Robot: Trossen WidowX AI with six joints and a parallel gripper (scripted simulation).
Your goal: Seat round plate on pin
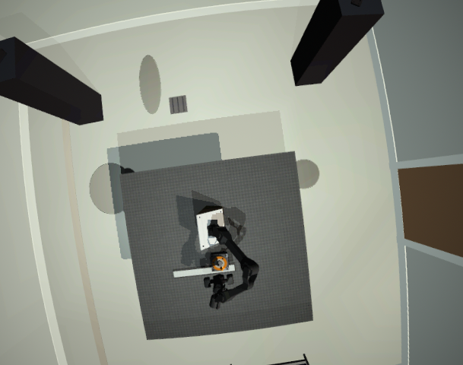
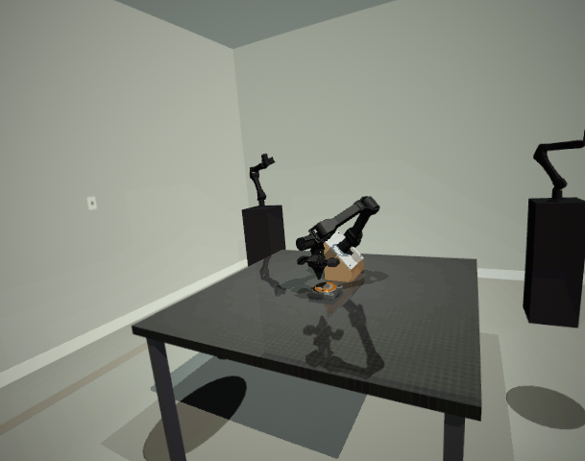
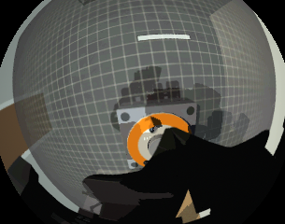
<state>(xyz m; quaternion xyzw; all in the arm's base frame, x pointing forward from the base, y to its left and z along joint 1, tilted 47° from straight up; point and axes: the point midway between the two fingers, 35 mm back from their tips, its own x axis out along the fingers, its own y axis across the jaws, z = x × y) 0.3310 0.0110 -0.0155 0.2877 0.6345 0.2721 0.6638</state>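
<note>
My gripper tip is now 50 mm above the round plate, 30 mm past it and 10 mm to the right of it. From my gripper tip the other things lie so: base: 70 mm below, 50 mm behind.
</note>
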